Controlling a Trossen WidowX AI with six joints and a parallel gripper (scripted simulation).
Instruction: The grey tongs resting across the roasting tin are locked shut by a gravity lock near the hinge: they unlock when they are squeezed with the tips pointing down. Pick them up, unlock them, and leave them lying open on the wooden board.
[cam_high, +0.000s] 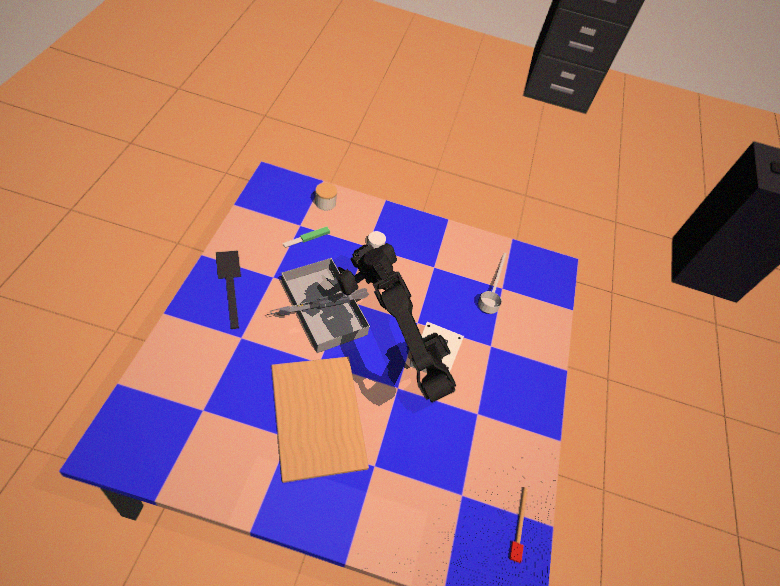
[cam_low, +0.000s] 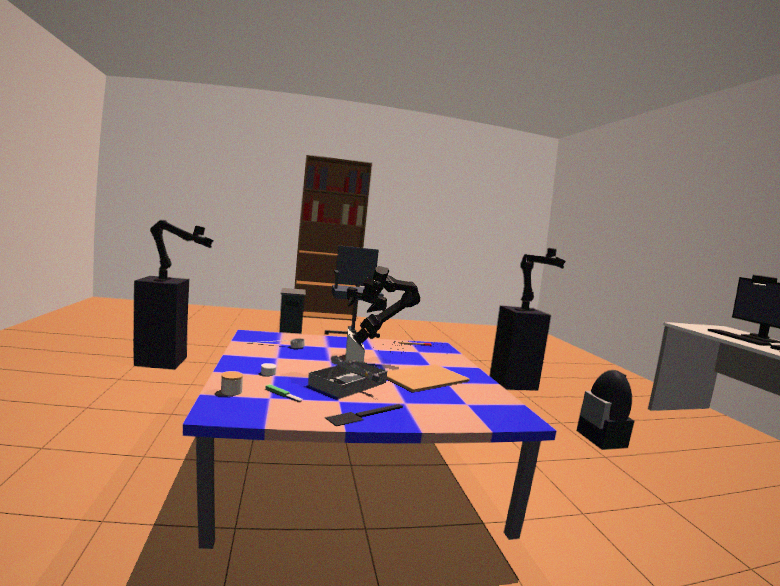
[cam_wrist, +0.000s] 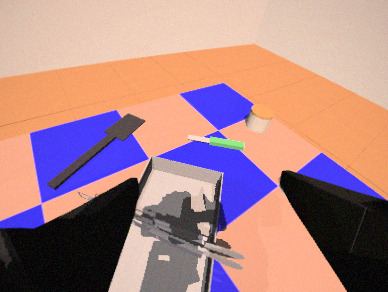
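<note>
Right now my gripper tip is 7 cm short of the dark grey roasting tin, 2 cm to the left of it and 29 cm above it. From my gripper tip the other things lie so: black spatula 39 cm ahead, 1 cm to the left, 31 cm below; white cylinder 36 cm to the right, 30 cm below; wooden board 5 cm behind, 35 cm to the left, 31 cm below.
</note>
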